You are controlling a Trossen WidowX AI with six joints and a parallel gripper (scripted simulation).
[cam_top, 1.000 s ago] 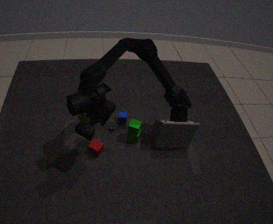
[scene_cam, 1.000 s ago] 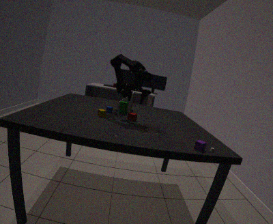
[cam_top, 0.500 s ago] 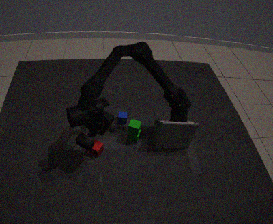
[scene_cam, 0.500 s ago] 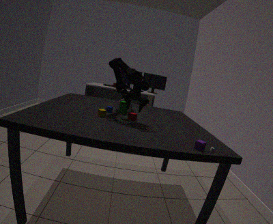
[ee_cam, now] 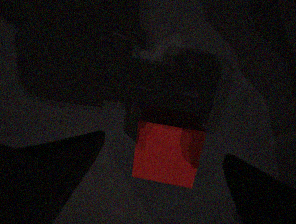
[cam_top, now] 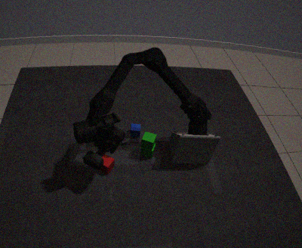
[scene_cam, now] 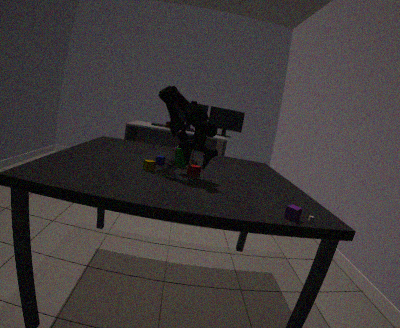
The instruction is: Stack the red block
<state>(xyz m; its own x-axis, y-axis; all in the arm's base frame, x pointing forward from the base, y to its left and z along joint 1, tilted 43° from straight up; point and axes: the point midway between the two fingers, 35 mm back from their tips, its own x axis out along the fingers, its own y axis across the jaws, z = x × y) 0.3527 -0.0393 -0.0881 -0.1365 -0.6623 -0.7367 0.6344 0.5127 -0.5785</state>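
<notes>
The red block is 20 mm below my gripper tip. Round my gripper tip: blue cube (160 mm to the right, 150 mm behind, 20 mm below); yellow cube (210 mm to the right, 20 mm below, 20 mm ahead); small grey piece (110 mm to the right, 90 mm behind, 30 mm below).
</notes>
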